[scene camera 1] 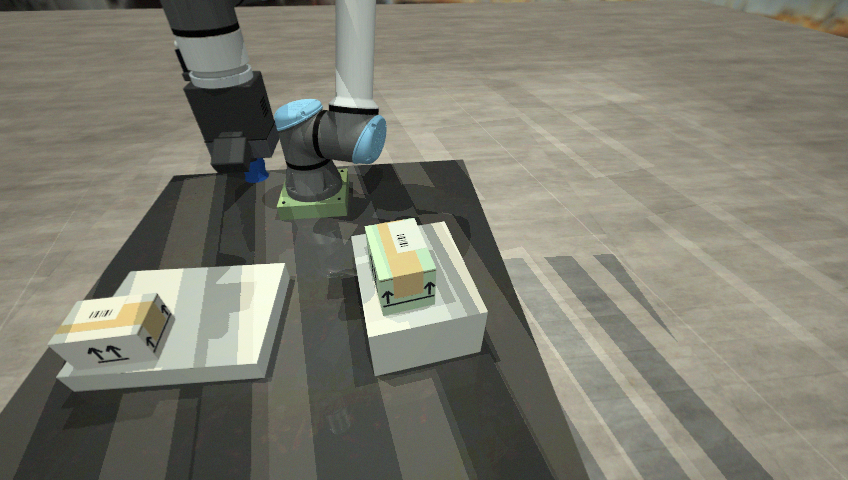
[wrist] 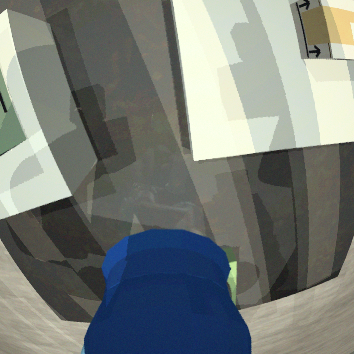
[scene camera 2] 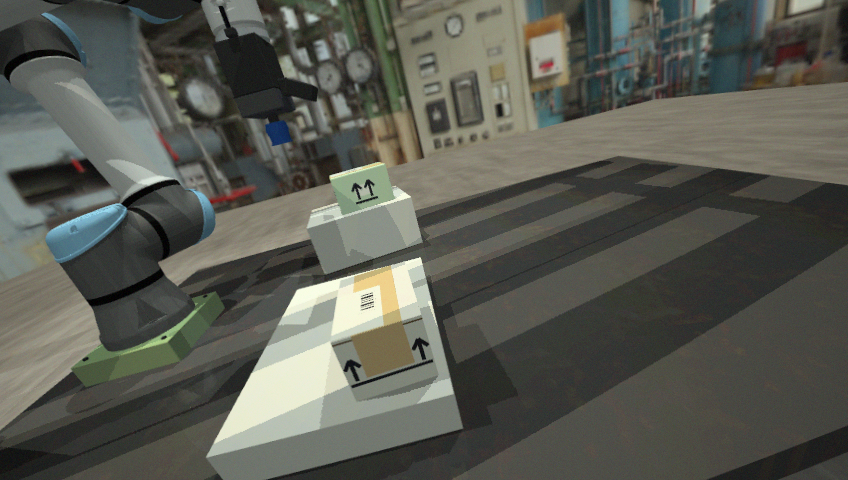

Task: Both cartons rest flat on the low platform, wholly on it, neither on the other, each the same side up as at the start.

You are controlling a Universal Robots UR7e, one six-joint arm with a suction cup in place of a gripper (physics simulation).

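Where they show: end effector, tool point: [scene camera 1: 257,176] [wrist: 165,278] [scene camera 2: 282,143]; arm's base, origin of the base link: [scene camera 1: 315,186] [scene camera 2: 153,324].
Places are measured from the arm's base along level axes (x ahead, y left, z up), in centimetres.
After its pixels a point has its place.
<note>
A white carton [scene camera 1: 110,330] {y -24.5, x 51.0, z 7.8 cm} [scene camera 2: 380,333] {y -33.0, x 48.8, z 7.2 cm} [wrist: 320,27] {y -20.3, x 47.5, z 6.5 cm} with orange tape stands arrows up on the low platform [scene camera 1: 238,321] {y -8.8, x 45.4, z 0.4 cm} [scene camera 2: 273,392] {y -28.7, x 34.3, z 0.4 cm} [wrist: 210,100] {y -6.2, x 38.4, z 0.4 cm}, near its outer end. A green carton [scene camera 1: 401,267] {y 21.8, x 50.1, z 16.3 cm} [scene camera 2: 363,190] {y 17.1, x 45.7, z 11.7 cm} [wrist: 7,120] {y 16.5, x 42.2, z 9.5 cm} with orange tape stands arrows up on the taller white block [scene camera 1: 428,342] {y 25.6, x 54.8, z 2.4 cm} [scene camera 2: 368,237] {y 14.1, x 43.9, z 1.1 cm} [wrist: 55,110] {y 13.7, x 41.3, z 2.6 cm}. My gripper, a blue suction cup [scene camera 1: 256,178] [scene camera 2: 278,141] [wrist: 166,240], is open and holds nothing. It hangs in the air, apart from both cartons. The cup hides part of the wrist view.
The arm's green base plate [scene camera 1: 312,209] {y 0.0, x 8.6, z -1.6 cm} [scene camera 2: 148,356] {y -8.9, x 4.4, z -1.8 cm} sits at the back of the dark striped table [scene camera 1: 339,440] {y 10.4, x 66.4, z -4.4 cm} [scene camera 2: 595,356] {y -31.7, x 70.2, z -4.5 cm}. The taller block stands beside the low platform with a gap between them. The upright arm link [scene camera 1: 355,53] {y 15.3, x 3.2, z 34.8 cm} rises near the base.
</note>
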